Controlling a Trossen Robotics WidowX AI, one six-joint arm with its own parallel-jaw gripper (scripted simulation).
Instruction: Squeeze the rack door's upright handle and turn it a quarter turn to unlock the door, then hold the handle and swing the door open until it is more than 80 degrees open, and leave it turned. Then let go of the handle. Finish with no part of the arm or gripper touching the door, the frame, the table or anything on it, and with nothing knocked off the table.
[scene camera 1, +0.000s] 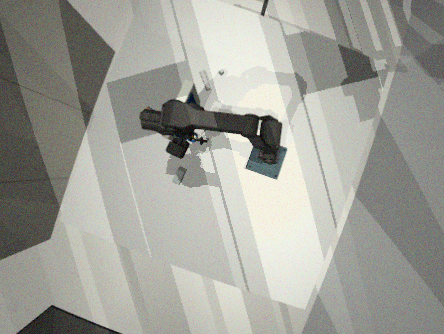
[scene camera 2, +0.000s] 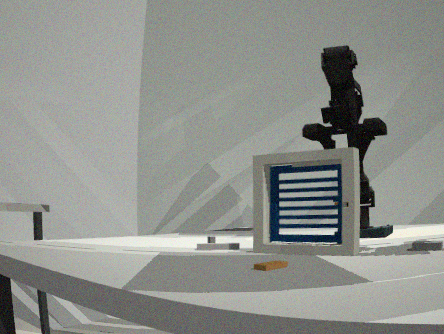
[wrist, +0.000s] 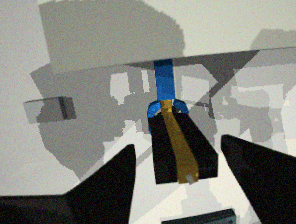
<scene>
My gripper (scene camera 2: 345, 169): 87 cm from the lens. A blue slatted door (scene camera 2: 275, 218): 86 cm from the lens.
</scene>
